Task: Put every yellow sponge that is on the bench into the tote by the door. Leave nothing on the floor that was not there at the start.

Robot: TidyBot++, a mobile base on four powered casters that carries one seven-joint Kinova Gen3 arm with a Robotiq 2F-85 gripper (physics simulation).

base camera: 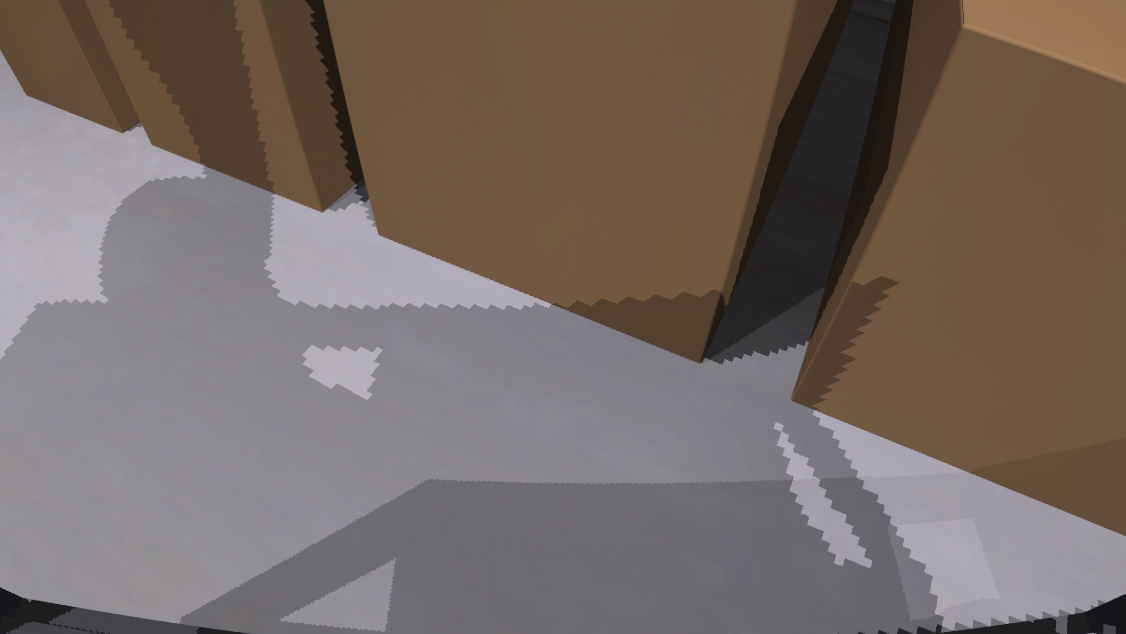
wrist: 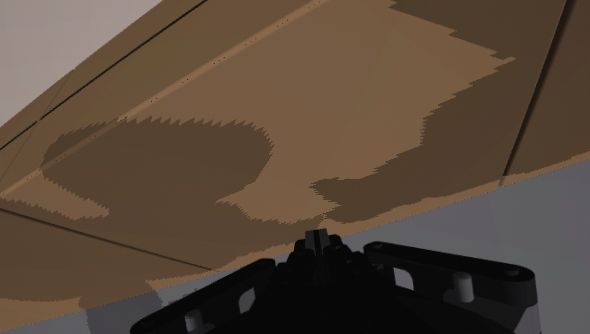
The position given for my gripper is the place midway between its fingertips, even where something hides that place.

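Note:
There's my gripper [wrist: 318, 244] that I can see, and with it a grey bench [wrist: 531, 223].

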